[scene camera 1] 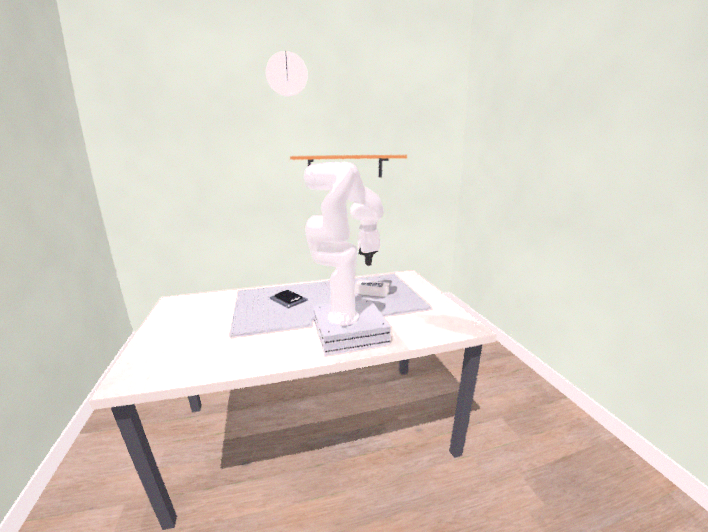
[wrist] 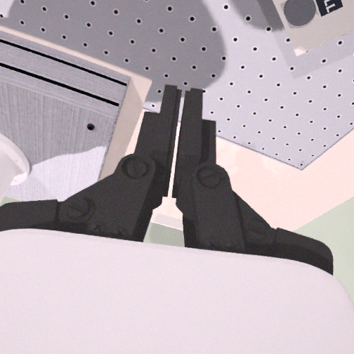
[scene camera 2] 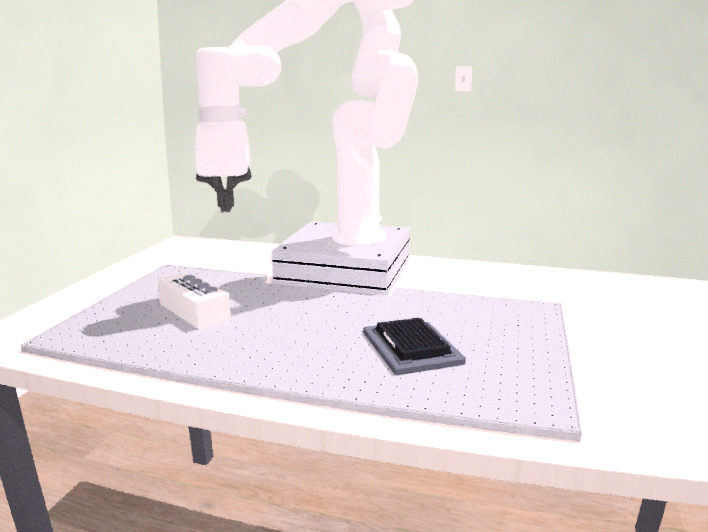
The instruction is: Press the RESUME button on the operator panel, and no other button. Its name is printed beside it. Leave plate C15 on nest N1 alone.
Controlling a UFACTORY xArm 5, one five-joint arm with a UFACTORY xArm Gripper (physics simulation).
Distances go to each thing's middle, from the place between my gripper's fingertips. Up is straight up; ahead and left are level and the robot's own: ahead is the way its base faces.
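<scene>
Plate C15 [scene camera 2: 412,339]: my gripper is 6 cm short of it, 40 cm to the right of it and 17 cm above it. Nest N1 [scene camera 2: 377,341]: 6 cm ahead of my hand, 40 cm to the left of it and 18 cm below it.
</scene>
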